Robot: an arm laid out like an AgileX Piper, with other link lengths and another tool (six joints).
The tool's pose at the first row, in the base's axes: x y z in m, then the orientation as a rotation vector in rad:
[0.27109, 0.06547, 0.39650, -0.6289, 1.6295, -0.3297]
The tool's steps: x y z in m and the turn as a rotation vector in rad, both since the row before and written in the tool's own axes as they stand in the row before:
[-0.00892, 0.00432, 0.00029, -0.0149, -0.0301, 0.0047]
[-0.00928, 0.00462, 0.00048, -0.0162, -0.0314, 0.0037]
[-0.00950, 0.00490, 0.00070, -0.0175, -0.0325, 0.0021]
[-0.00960, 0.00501, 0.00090, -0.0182, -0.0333, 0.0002]
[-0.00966, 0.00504, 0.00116, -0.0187, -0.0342, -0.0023]
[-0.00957, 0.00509, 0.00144, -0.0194, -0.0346, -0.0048]
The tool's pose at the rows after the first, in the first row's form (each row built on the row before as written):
[0.27095, 0.07411, 0.40137, -0.6384, 1.6057, -0.3036]
[0.27063, 0.08316, 0.40644, -0.6496, 1.5805, -0.2768]
[0.27010, 0.09253, 0.41161, -0.6629, 1.5539, -0.2499]
[0.26935, 0.10202, 0.41686, -0.6780, 1.5259, -0.2238]
[0.26844, 0.11156, 0.42218, -0.6952, 1.4962, -0.1990]
[0.26737, 0.12110, 0.42741, -0.7145, 1.4652, -0.1755]

